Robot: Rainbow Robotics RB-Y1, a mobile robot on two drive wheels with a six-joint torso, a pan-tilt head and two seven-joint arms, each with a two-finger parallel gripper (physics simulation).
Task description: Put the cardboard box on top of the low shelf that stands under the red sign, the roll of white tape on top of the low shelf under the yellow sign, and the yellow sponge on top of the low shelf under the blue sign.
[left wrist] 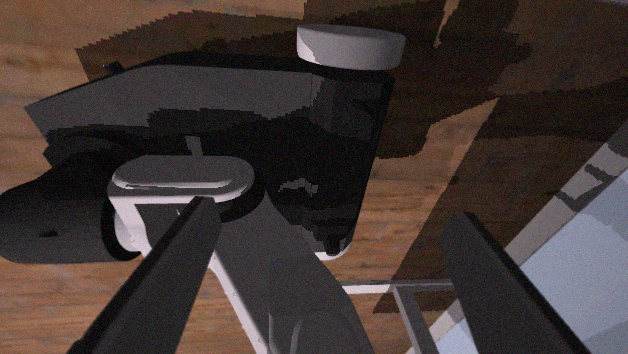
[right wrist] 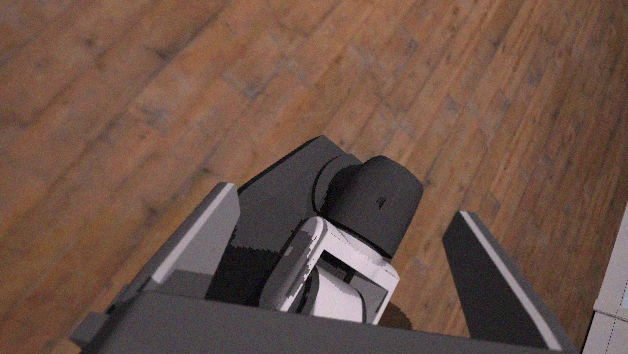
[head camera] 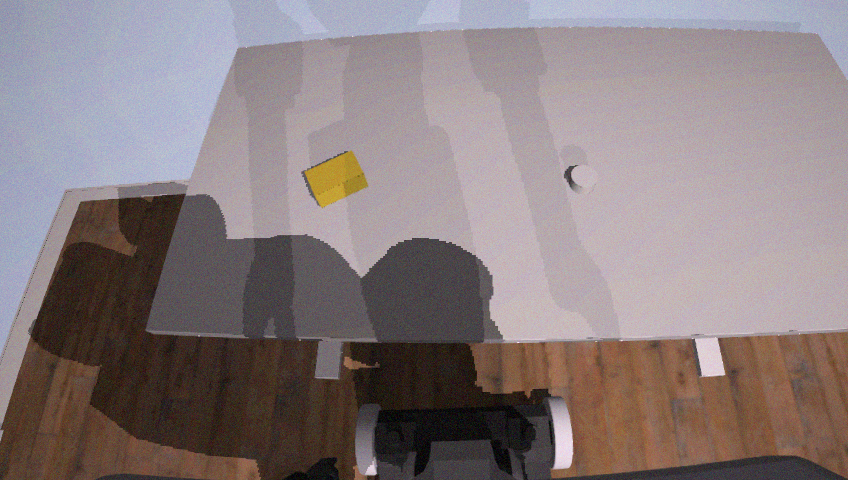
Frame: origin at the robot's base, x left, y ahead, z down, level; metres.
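Seen in the pictures: left gripper, fingertip midpoint: (left wrist: pixel 331 218); right gripper, fingertip midpoint: (right wrist: pixel 341 211); robot's base, link origin: (head camera: pixel 462 437).
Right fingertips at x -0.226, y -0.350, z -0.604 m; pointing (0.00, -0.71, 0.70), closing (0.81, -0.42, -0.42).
Observation:
Offsets run from my right fingertips to a thing's middle. Level surfaces: height alone.
The yellow sponge @(dz -0.140, dx +0.438, dy +0.802 m) (head camera: pixel 333 175) lies flat on the pale table @(dz -0.117 m) (head camera: pixel 714 237), left of centre in the head view. The roll of white tape @(dz -0.129, dx -0.029, dy +0.772 m) (head camera: pixel 583 177) stands on the same table, farther right. The cardboard box, the shelves and the coloured signs do not show in these views. My left gripper (left wrist: pixel 331 218) is open and empty, with the robot's own body and the wooden floor beyond its fingers. My right gripper (right wrist: pixel 341 211) is open and empty, with the robot's own parts and the wooden floor beyond its fingers. Neither gripper is near the sponge or the tape.
The table's near edge runs across the head view, with two pale legs (head camera: pixel 328 359) (head camera: pixel 709 356) below it. My dark base with white wheels (head camera: pixel 559 433) (left wrist: pixel 350 47) stands before it. A pale strip (head camera: pixel 41 267) borders the wooden floor at left. A pale surface (right wrist: pixel 607 280) shows at the right wrist view's right edge.

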